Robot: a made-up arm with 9 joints.
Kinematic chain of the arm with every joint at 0, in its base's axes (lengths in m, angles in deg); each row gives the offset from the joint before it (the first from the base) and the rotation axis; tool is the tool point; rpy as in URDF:
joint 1: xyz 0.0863 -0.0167 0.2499 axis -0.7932 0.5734 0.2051
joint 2: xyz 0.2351 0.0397 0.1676 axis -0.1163 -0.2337 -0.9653
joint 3: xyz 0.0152 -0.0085 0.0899 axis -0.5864 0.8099 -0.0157
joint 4: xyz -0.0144 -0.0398 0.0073 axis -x
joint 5: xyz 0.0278 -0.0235 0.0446 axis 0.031 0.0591 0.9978
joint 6: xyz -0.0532 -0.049 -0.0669 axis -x
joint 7: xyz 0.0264 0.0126 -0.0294 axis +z
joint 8: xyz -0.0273 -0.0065 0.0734 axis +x
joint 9: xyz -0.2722 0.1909 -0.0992 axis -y
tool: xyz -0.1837 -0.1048 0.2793 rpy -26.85 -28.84 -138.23
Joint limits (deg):
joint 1: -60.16..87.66
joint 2: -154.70..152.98
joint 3: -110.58..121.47
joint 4: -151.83..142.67
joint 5: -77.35..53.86
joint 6: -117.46..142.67
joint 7: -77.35..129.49
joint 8: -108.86..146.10
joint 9: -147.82..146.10
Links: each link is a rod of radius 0.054 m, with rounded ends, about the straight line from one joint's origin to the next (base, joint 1, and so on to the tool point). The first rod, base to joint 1, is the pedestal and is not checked.
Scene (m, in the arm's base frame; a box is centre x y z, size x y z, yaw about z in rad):
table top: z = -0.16
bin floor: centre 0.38 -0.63 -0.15 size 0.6 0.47 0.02 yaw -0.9
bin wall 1: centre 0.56 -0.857 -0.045 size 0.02 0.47 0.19 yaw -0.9
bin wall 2: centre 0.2 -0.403 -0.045 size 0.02 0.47 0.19 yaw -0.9
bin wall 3: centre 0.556 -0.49 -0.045 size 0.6 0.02 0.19 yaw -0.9
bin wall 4: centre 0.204 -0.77 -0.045 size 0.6 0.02 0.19 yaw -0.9
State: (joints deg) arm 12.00 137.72 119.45 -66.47 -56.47 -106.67 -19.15 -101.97 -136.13
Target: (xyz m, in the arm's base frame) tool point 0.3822 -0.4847 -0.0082
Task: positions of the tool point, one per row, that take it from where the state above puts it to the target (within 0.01 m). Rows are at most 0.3 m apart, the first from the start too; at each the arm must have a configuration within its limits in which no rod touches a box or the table.
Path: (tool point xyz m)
1: 0.3349 0.1654 0.4150
2: 0.2629 0.1001 0.4976
3: 0.2885 0.0110 0.5532
4: 0.3698 -0.0116 0.5568
5: 0.4115 0.0517 0.5131
6: 0.3489 0.1280 0.4354
7: 0.2127 0.1108 0.3352
8: 0.1167 -0.0475 0.2343
9: 0.1706 -0.2885 0.1813
10: 0.3822 -0.4847 0.2421
11: 0.3718 -0.5109 0.1582
12: 0.3712 -0.5106 0.0718
13: 0.3822 -0.4847 -0.0082

